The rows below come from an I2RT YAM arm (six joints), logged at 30 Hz.
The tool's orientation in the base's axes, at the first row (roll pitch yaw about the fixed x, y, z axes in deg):
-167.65, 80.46, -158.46
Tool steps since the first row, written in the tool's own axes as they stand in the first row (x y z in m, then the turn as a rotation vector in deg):
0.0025, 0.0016, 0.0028, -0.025, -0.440, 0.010
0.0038, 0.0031, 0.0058, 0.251, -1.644, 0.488
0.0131, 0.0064, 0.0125, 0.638, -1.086, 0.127
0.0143, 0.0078, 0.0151, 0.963, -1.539, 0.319
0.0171, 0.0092, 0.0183, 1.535, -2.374, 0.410
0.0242, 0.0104, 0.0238, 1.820, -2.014, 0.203
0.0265, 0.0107, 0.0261, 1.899, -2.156, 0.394
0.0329, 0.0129, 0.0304, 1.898, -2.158, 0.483
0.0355, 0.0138, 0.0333, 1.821, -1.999, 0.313
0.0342, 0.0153, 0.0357, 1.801, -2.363, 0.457
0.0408, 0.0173, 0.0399, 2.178, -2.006, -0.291
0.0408, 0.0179, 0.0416, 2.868, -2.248, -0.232
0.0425, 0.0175, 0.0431, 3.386, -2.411, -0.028
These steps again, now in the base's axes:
0.0021, 0.0019, -0.0030, 0.085, -0.431, 0.039
0.0046, 0.0037, -0.0048, 0.704, -1.561, -0.268
0.0091, 0.0074, -0.0152, 0.202, -1.090, -0.611
0.0112, 0.0092, -0.0168, 0.412, -1.527, -0.947
0.0137, 0.0109, -0.0202, 0.549, -2.371, -1.496
0.0178, 0.0125, -0.0281, 0.244, -2.065, -1.756
0.0196, 0.0130, -0.0307, 0.442, -2.181, -1.860
0.0225, 0.0154, -0.0378, 0.529, -2.169, -1.873
0.0247, 0.0166, -0.0409, 0.349, -2.034, -1.776
0.0270, 0.0185, -0.0400, 0.552, -2.369, -1.766
0.0298, 0.0208, -0.0473, -0.293, -2.156, -2.030
0.0313, 0.0216, -0.0476, -0.303, -2.427, -2.711
0.0326, 0.0213, -0.0495, -0.158, -2.588, -3.249

